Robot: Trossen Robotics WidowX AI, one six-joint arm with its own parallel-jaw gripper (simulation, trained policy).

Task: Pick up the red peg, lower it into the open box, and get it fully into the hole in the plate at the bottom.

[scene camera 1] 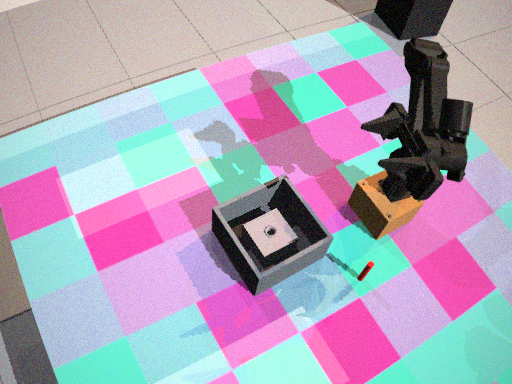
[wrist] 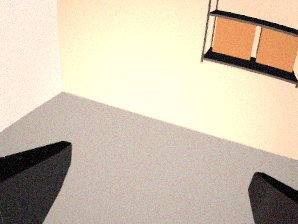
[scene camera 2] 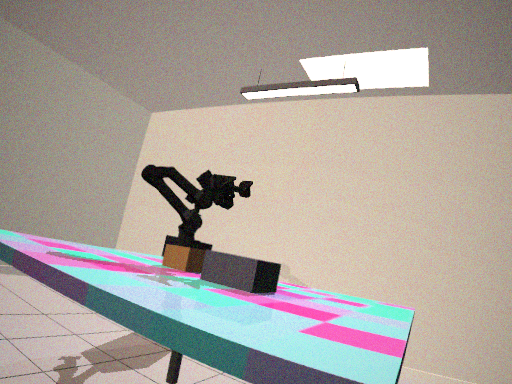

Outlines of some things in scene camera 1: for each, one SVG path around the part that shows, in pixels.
The gripper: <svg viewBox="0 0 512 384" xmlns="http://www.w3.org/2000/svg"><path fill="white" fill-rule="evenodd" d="M391 102L392 104L382 117L364 122L360 128L380 134L383 140L386 138L391 140L398 138L401 141L403 147L390 153L391 158L379 160L378 166L386 169L390 183L399 187L406 186L414 200L428 200L444 182L444 176L439 169L443 168L449 161L448 142L441 139L439 133L426 136L421 129L416 129L411 134L407 127L410 118L403 103Z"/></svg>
A box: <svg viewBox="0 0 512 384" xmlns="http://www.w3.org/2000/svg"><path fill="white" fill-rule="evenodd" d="M286 174L212 207L211 230L254 297L323 258L334 239ZM277 208L299 240L294 250L262 266L241 236L242 226Z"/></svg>
